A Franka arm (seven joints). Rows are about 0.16 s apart.
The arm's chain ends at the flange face. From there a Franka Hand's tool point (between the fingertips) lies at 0.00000 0.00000 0.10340 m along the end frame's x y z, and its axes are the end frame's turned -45 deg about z.
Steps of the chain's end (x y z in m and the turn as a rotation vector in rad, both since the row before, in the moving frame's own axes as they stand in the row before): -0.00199 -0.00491 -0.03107 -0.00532 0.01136 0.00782; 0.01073 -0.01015 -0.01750 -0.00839 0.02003 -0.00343; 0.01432 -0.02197 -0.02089 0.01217 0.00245 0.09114; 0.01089 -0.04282 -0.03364 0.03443 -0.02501 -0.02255; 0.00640 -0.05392 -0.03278 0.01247 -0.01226 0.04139; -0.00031 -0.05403 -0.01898 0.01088 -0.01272 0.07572; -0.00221 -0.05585 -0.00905 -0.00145 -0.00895 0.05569; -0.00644 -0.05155 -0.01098 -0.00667 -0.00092 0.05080
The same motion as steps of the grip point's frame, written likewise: 0.00250 -0.00366 -0.03108 -0.01179 0.00427 0.00782; 0.01562 0.00249 -0.01752 -0.02010 0.00823 -0.00343; 0.02676 -0.00607 -0.02090 0.00687 0.01034 0.09114; 0.03862 -0.02693 -0.03373 0.04203 0.00666 -0.02255; 0.04271 -0.03541 -0.03280 0.01749 0.00015 0.04139; 0.03792 -0.04015 -0.01899 0.01669 -0.00130 0.07572; 0.03718 -0.04162 -0.00905 0.00530 -0.00735 0.05569; 0.03133 -0.04060 -0.01098 -0.00407 -0.00537 0.05080
